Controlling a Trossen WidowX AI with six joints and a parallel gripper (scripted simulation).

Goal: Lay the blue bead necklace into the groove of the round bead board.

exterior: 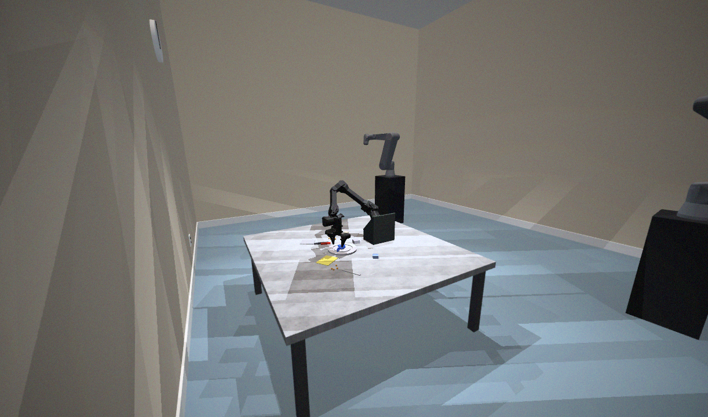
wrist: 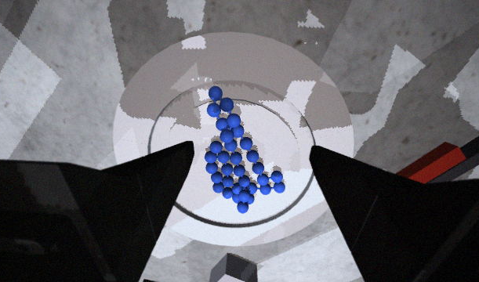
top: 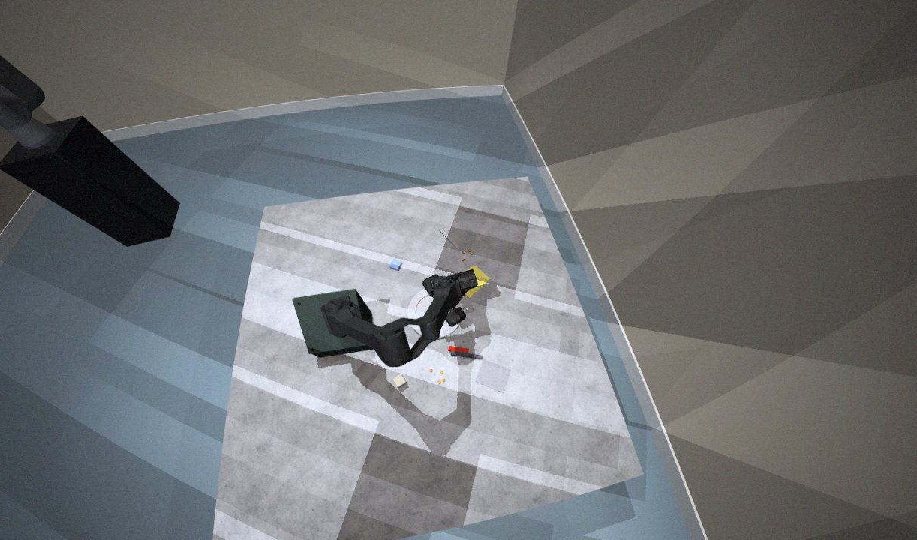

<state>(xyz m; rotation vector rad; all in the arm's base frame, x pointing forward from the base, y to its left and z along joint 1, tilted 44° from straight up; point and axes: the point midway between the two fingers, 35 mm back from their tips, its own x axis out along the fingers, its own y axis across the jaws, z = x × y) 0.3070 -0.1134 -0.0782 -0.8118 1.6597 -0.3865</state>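
Right now the round white bead board is 3 cm below my gripper tip, 3 cm behind it and 1 cm to the left of it. From my gripper tip the other things lie so: blue block: 24 cm to the left, 14 cm behind, 3 cm below; then yellow sheet: 14 cm ahead, 10 cm to the left, 3 cm below; then grey tool: 16 cm to the right, 3 cm below, 2 cm ahead.
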